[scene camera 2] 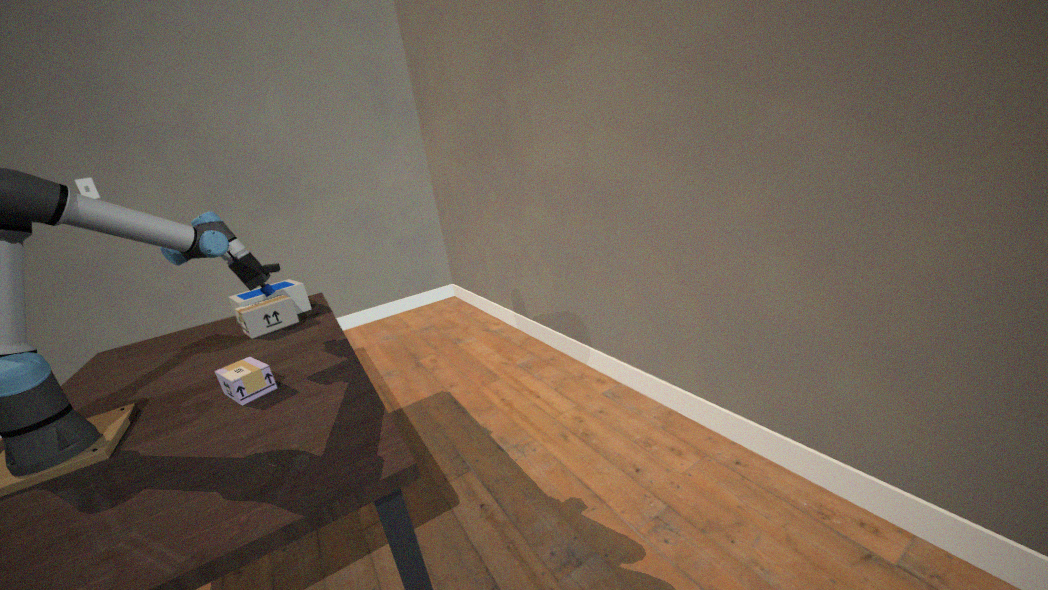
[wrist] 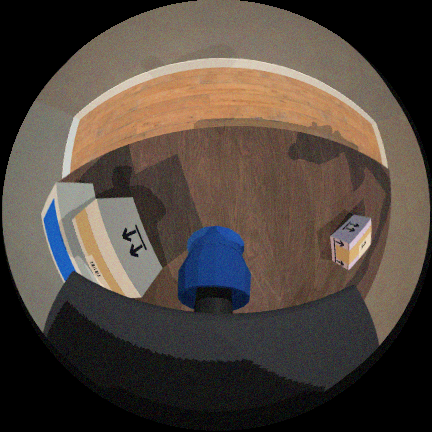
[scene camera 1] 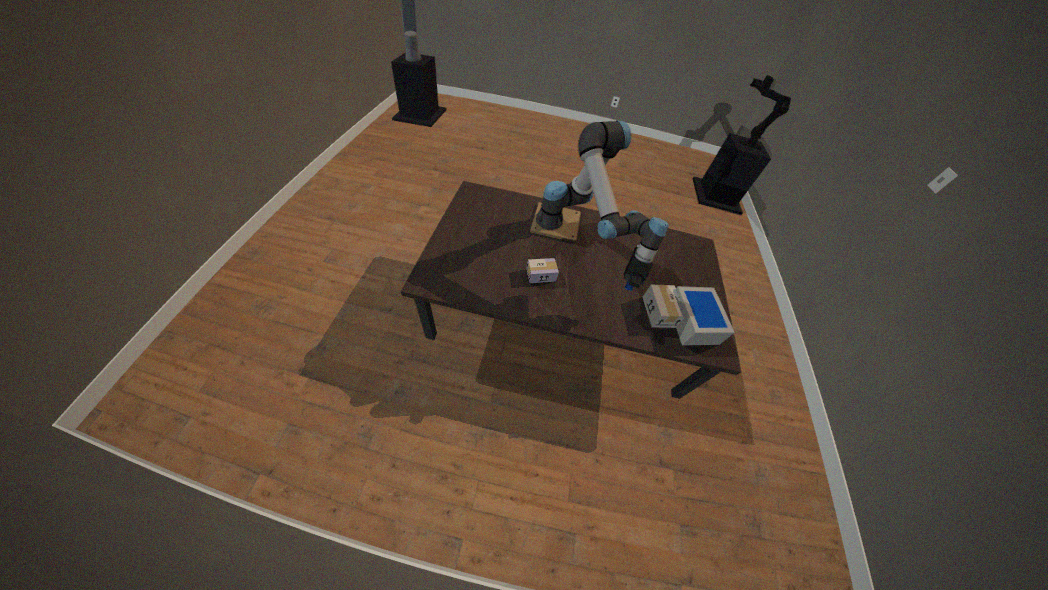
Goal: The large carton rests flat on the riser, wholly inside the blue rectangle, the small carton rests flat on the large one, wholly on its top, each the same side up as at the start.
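Observation:
The large carton (scene camera 1: 662, 311) (scene camera 2: 269, 320) (wrist: 120, 227), pale grey with tan tape, stands upright on the table beside the riser, arrows pointing up. The riser (scene camera 1: 704, 335) (scene camera 2: 300, 296) (wrist: 75, 192) is a pale block with a blue rectangle (scene camera 1: 705, 309) (scene camera 2: 251, 294) (wrist: 57, 240) on top; no carton is on it. The small carton (scene camera 1: 542, 272) (scene camera 2: 247, 382) (wrist: 351, 243), lilac with tan tape, stands upright on the table, away from the riser. My gripper (scene camera 1: 629, 286) (scene camera 2: 268, 290) (wrist: 215, 237), a blue suction cup, holds nothing; it hangs tilted above the table beside the large carton, apart from it.
The dark wooden table (scene camera 1: 476, 234) (scene camera 2: 176, 410) (wrist: 250, 200) bears everything. The arm's base stands on a wooden plate (scene camera 1: 570, 225) (scene camera 2: 117, 432) behind the small carton in scene camera 1. The riser is near the table's right end there. Two black pedestals (scene camera 1: 415, 87) (scene camera 1: 735, 172) with arms stand beyond the table.

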